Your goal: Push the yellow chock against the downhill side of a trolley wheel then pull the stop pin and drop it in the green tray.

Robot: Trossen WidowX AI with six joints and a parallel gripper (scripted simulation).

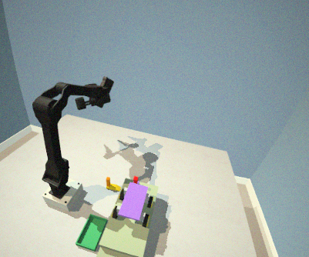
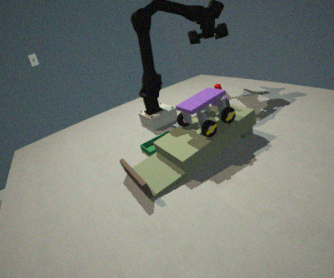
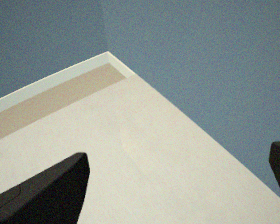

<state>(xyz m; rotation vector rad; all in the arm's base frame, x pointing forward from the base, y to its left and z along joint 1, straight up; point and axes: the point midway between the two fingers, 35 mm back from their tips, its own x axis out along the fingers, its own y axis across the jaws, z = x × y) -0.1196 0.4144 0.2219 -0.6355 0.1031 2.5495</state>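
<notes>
Right now the yellow chock is 32 cm ahead of my gripper tip, 28 cm to the right of it and 24 cm below it. From my gripper tip the other things lie so: trolley: 47 cm ahead, 39 cm to the right, 15 cm below; then pale green ramp: 47 cm ahead, 39 cm to the right, 21 cm below; then red-headed stop pin: 44 cm ahead, 30 cm to the right, 13 cm below.
</notes>
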